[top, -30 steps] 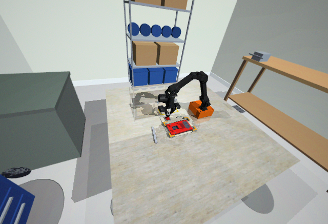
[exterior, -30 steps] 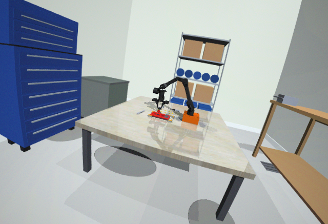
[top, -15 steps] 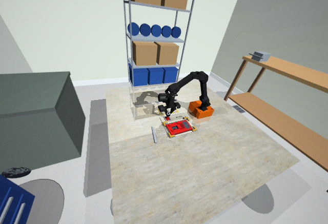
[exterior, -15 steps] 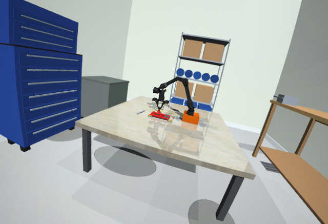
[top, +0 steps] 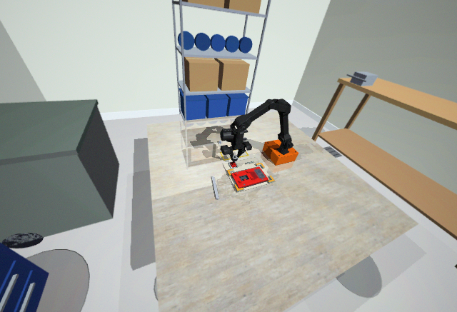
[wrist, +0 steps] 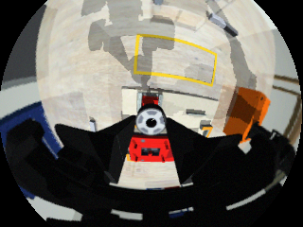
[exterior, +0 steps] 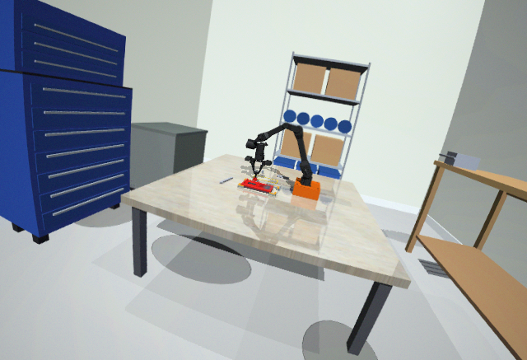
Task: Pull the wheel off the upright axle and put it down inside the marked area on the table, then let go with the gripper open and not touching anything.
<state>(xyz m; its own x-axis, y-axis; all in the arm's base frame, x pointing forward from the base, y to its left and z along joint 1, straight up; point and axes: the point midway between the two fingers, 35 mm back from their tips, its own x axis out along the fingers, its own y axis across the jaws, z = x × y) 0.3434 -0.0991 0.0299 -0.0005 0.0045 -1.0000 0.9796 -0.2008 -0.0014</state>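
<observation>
My gripper tip is 30 mm above the upright axle. The rest, counted from my gripper tip: small grey part: 240 mm to the right, 60 mm below, 50 mm behind; then thin grey bar: 190 mm ahead, 90 mm to the left, 60 mm below; then wheel: right at my gripper tip.
</observation>
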